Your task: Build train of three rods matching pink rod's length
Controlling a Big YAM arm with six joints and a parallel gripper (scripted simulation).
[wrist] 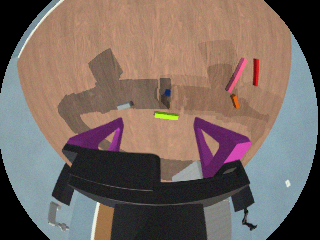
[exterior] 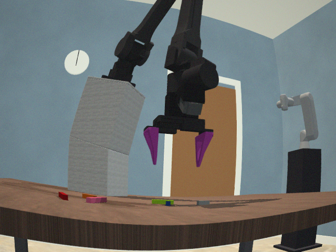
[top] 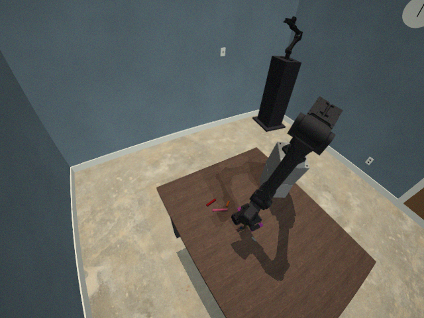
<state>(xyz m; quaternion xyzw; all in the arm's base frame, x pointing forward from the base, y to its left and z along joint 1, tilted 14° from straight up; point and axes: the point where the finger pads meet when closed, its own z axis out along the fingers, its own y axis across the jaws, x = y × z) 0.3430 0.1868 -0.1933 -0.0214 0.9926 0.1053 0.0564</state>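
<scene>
Right now my hand is 9 cm above the grey rod, 7 cm to the right of it and 2 cm past it. From my hand the other things lie so: lime rod (9 cm below, 4 cm behind, 2 cm to the right); blue rod (9 cm below, 2 cm to the right, 1 cm ahead); pink rod (17 cm to the right, 9 cm below, 7 cm ahead).
</scene>
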